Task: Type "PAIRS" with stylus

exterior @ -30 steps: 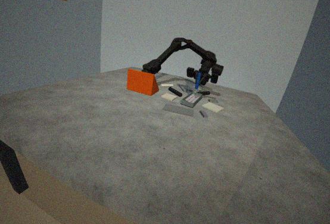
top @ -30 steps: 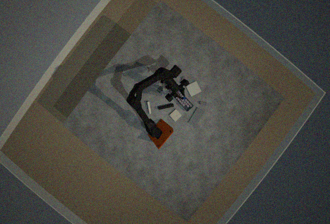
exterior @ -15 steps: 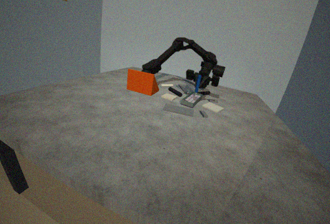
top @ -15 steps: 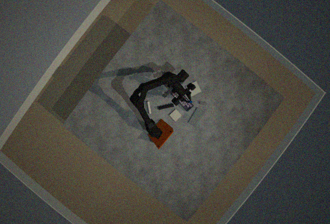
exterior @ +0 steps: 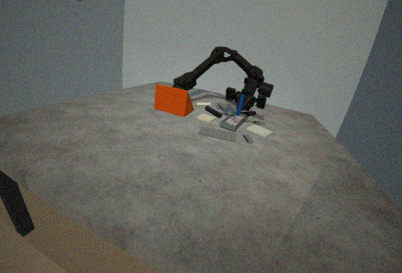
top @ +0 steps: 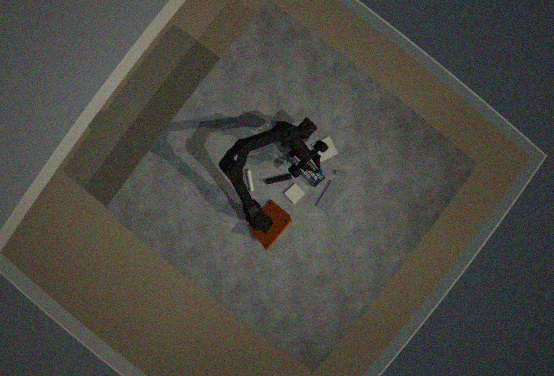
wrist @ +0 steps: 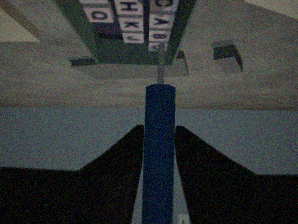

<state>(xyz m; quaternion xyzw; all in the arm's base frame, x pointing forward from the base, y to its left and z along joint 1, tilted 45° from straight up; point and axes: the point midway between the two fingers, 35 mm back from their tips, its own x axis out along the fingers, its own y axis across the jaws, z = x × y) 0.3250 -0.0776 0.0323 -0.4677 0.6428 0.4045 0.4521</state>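
Right now the white pad is 110 mm ahead of my gripper tip, 20 mm to the left of it and 80 mm below it. Round my gripper tip: blue stylus (10 mm below); then cream pad (140 mm behind, 20 mm to the left, 80 mm below).
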